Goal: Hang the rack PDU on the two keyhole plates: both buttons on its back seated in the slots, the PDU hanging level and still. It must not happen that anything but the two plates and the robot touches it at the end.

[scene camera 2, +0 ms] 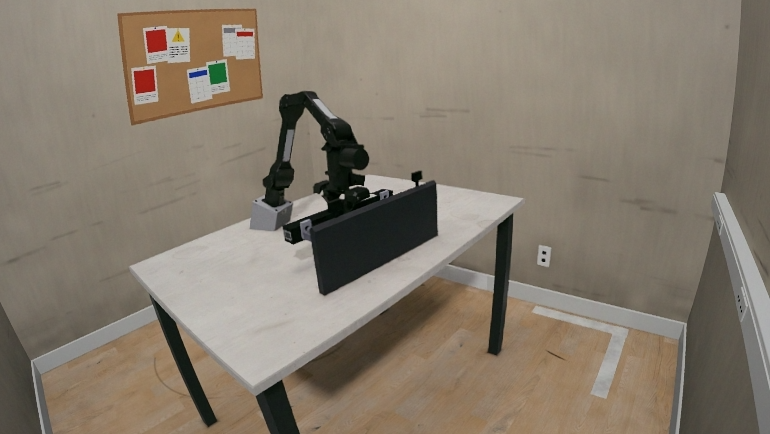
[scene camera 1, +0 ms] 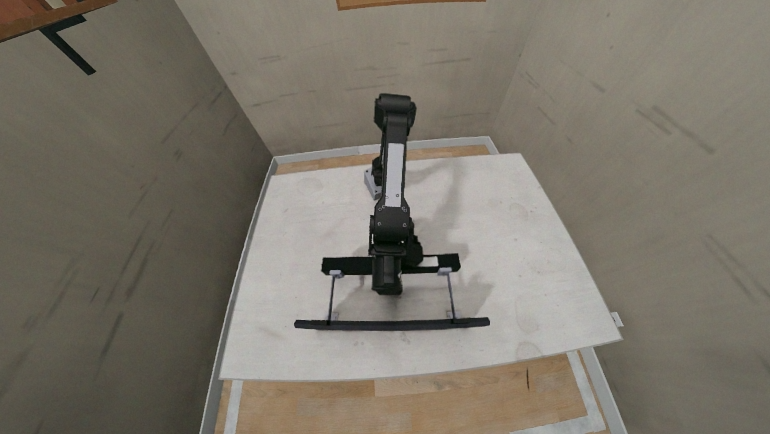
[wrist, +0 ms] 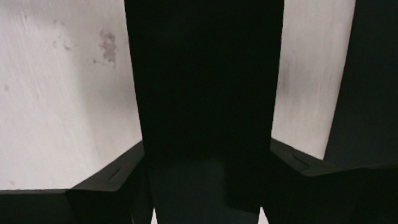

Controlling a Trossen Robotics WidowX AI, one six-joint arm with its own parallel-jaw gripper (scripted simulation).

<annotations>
A rack PDU shows in scene camera 2, in scene camera 1 and in the wrist view [205, 85]. The same spot on the rack PDU: [scene camera 1: 348, 265] is [scene camera 2: 311, 218].
</annotations>
